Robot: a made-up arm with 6 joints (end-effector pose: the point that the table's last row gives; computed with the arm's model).
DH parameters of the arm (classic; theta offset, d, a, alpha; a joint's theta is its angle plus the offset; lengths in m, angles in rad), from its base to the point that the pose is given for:
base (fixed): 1.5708 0 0.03 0
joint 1: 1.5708 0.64 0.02 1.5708
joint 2: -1.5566 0 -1.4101 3.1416
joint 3: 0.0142 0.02 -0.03 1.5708
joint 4: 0 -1.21 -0.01 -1.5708
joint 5: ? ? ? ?
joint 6: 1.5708 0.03 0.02 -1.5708
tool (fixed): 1.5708 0.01 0 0
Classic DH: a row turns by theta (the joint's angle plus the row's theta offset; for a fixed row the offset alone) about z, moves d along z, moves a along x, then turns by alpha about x.
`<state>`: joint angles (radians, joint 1 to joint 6).
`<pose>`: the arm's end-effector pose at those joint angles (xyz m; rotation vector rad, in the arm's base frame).
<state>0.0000 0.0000 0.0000 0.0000 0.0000 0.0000</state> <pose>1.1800 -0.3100 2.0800 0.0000 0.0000 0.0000</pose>
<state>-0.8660 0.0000 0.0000 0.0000 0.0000 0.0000</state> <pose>0.5055 -1.0891 2.0800 0.0000 0.0000 -0.8660</pose>
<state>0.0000 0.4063 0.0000 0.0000 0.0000 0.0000</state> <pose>1.6514 -0.3100 1.4885 0.0000 0.4063 0.0000</pose>
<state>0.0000 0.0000 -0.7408 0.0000 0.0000 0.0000</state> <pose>0.8910 -0.3100 1.2757 0.0000 0.7408 0.0000</pose>
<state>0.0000 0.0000 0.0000 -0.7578 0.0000 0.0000</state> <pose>1.1800 -0.2224 1.8600 0.7578 0.0000 0.0000</pose>
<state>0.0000 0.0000 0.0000 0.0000 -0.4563 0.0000</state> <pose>1.1787 -0.3100 2.0942 0.0000 0.4563 0.0000</pose>
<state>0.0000 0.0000 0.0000 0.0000 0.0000 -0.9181</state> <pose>1.1800 -0.3101 2.0601 0.9181 0.0000 0.0000</pose>
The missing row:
joint 5: 0 0.3 0.02 1.5708
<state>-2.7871 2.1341 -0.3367 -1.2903 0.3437 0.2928</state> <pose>-0.0954 0.1048 -0.6499 -1.9474 -0.2458 1.2041</pose>
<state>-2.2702 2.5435 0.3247 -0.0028 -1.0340 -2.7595</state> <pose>-0.2929 0.1560 -1.4917 -0.3075 -0.2674 0.8362</pose>
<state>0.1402 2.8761 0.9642 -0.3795 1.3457 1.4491</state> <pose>-0.1207 -0.2745 -1.8267 -1.4618 0.6364 0.2002</pose>
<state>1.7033 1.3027 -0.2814 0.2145 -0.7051 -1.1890</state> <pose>0.1371 1.4906 -0.1716 -1.1175 1.4381 -0.0280</pose>
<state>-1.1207 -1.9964 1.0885 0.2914 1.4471 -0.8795</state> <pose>-1.4104 2.1820 0.0465 1.8158 1.1239 -1.2430</pose>
